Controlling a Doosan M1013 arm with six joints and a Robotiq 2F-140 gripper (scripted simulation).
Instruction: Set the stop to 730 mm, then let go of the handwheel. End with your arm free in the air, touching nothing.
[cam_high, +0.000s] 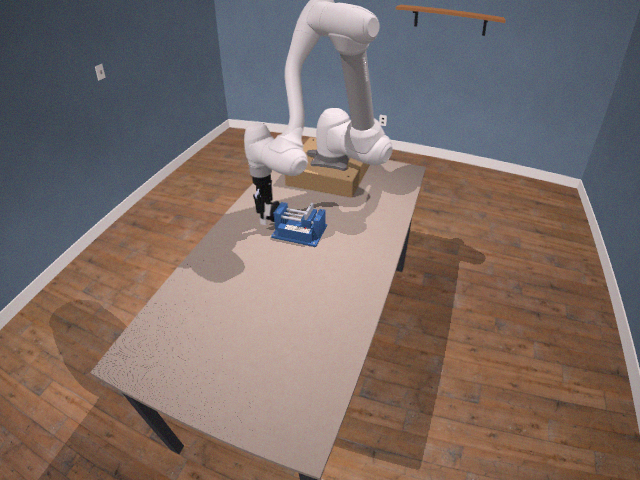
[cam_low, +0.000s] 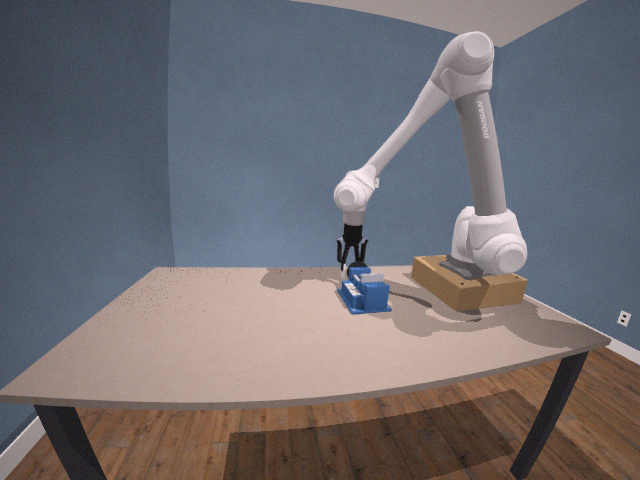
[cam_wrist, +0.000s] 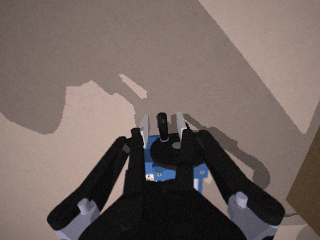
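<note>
Now: hand 2 cm to the right of the black handwheel and 1 cm above it. The rest, counted from my hand: grey stop block 19 cm to the left, 2 cm above.
</note>
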